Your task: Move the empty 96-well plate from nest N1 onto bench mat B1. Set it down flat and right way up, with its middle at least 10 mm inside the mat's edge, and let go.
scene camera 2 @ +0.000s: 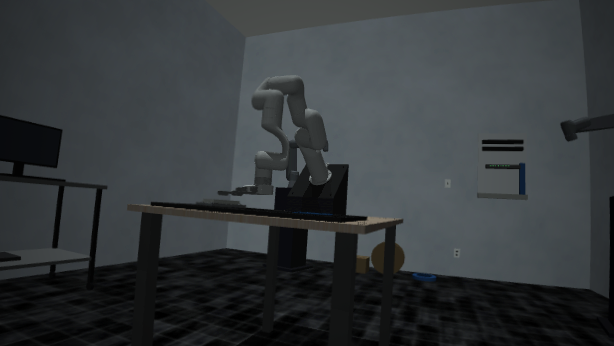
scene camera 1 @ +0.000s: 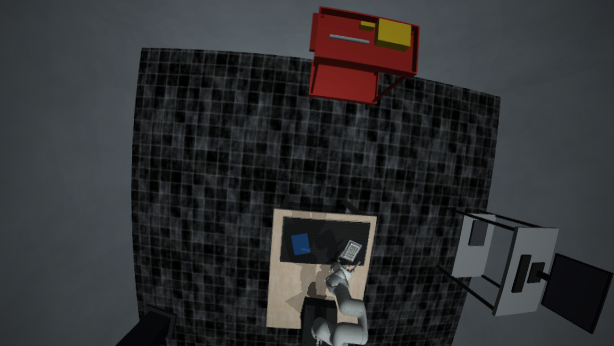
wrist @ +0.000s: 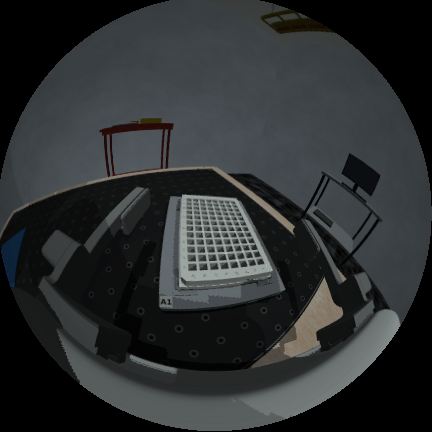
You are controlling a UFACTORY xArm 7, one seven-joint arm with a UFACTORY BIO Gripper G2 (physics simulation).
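Pixels of known places: hand, tool point: (scene camera 2: 229, 193) (scene camera 1: 350, 257) (wrist: 230, 227); arm's base, link origin: (scene camera 2: 320, 177).
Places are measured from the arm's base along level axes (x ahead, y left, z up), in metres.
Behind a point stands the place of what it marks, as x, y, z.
Observation:
The pale 96-well plate (scene camera 1: 353, 248) {0.644, -0.083, -0.160} (scene camera 2: 220, 201) {0.650, -0.045, -0.165} (wrist: 222, 235) {0.602, -0.084, -0.164} sits flat and right way up in the grey nest N1 (wrist: 169, 270) {0.574, -0.024, -0.173}, beside an "A1" label. Its wells look empty. My gripper (scene camera 1: 348, 258) {0.579, -0.073, -0.129} (scene camera 2: 231, 192) (wrist: 220, 224) {0.579, -0.073, -0.129} is open, with no object held. It is low over the table, a little above the plate; in the wrist view its fingers stand wide apart, one to each side of the plate. The blue bench mat B1 (scene camera 1: 301, 243) {0.557, 0.324, -0.182} (wrist: 12, 256) lies to the left of the nest in scene camera 1; part of it shows at the wrist view's left edge.
Nest and mat are on a black perforated board (scene camera 1: 317, 225) {0.735, 0.251, -0.184} (wrist: 205, 345) {0.503, -0.038, -0.184} on the wooden table (scene camera 1: 281, 300) {-0.005, 0.319, -0.198} (scene camera 2: 382, 221) {0.378, 0.511, -0.197}. The arm's dark base stands at the table's near side. A red cart (scene camera 1: 345, 82) and a desk with a monitor (scene camera 1: 575, 292) (wrist: 361, 173) stand away from the table.

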